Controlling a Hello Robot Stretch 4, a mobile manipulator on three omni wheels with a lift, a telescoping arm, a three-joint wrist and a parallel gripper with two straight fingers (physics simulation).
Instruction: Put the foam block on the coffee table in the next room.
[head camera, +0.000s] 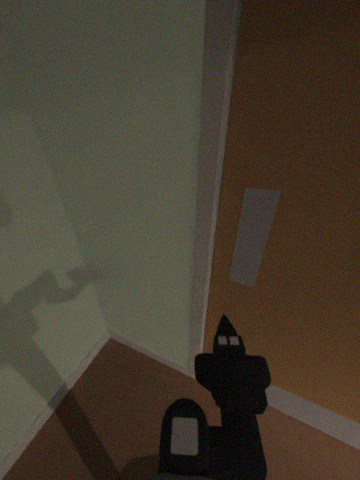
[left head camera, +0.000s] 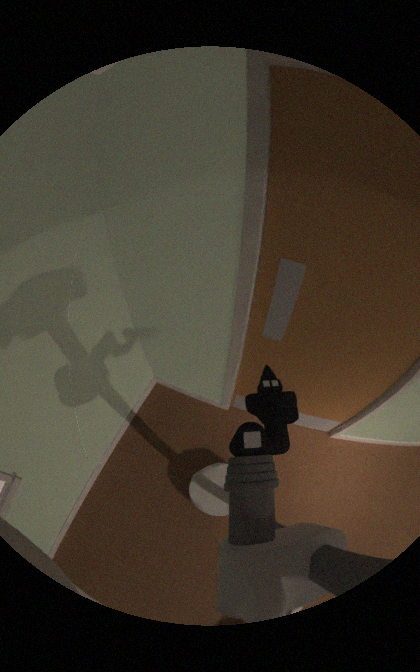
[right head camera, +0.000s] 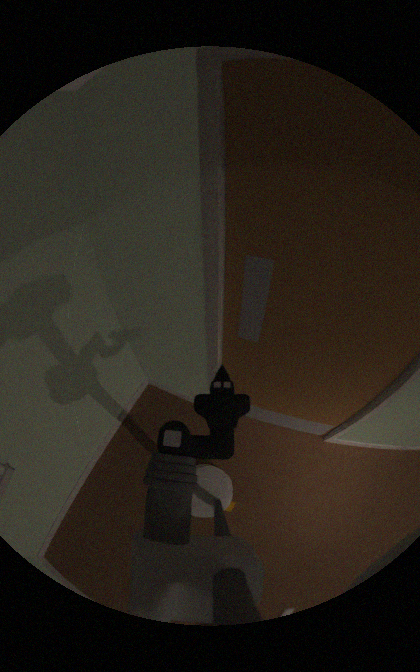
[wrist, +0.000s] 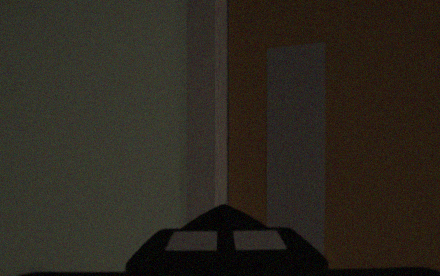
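My gripper (head camera: 224, 321) (left head camera: 267, 371) (right head camera: 222, 371) (wrist: 223, 224) is shut, its black fingers meeting in a point, with nothing between them. It points toward the edge between a pale green wall and an orange-brown door-like panel. A small yellow piece (right head camera: 230, 506) shows at the rim of a white disc in the right head view, low beside the arm; it is too small to tell whether it is the foam block. The coffee table cannot be made out in these views.
The green wall (head camera: 125, 175) (wrist: 90, 125) stands left, with a grey frame (head camera: 206, 210) (wrist: 201, 100) beside it. The orange-brown panel (head camera: 305, 300) (wrist: 380, 150) bears a grey rectangle (head camera: 256, 235) (wrist: 296, 140). The white disc (left head camera: 206, 504) (right head camera: 220, 480) is beside the arm, over brown floor (left head camera: 125, 540).
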